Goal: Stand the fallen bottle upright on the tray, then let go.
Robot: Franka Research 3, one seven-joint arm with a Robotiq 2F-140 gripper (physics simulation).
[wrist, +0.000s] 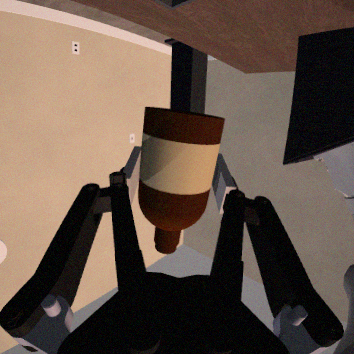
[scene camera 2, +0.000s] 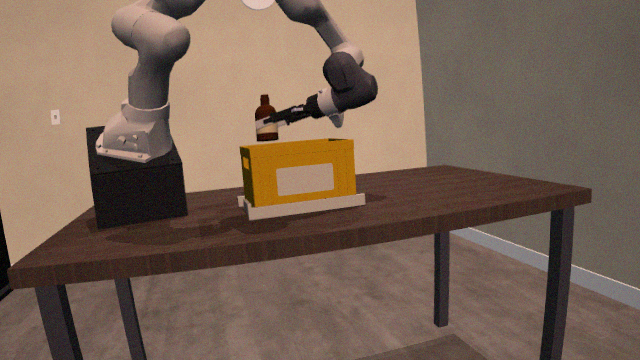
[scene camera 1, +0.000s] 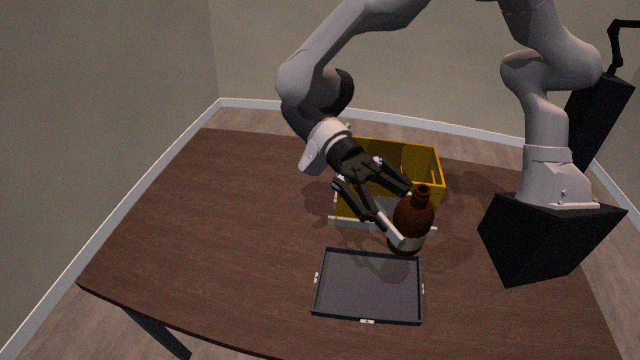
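A brown bottle (scene camera 1: 414, 216) (scene camera 2: 266, 112) (wrist: 176, 165) with a cream label is held in the air, nearly upright, with its neck up. My gripper (scene camera 1: 406, 217) (scene camera 2: 266, 122) (wrist: 176, 160) is shut on the bottle around its label, reaching in from the side with the fingers nearly level. The dark grey tray (scene camera 1: 370, 287) lies flat on the table in scene camera 1, below the bottle and nearer that camera. The bottle hangs well above the table, with its base in view near the tray's far right corner. The tray is hidden behind the crate in scene camera 2.
A yellow crate (scene camera 1: 440, 192) (scene camera 2: 265, 175) with white rails at its base stands on the table (scene camera 1: 210, 225) (scene camera 2: 450, 195), on the far side of the tray in scene camera 1. The black robot base block (scene camera 1: 545, 240) (scene camera 2: 140, 195) stands beside them.
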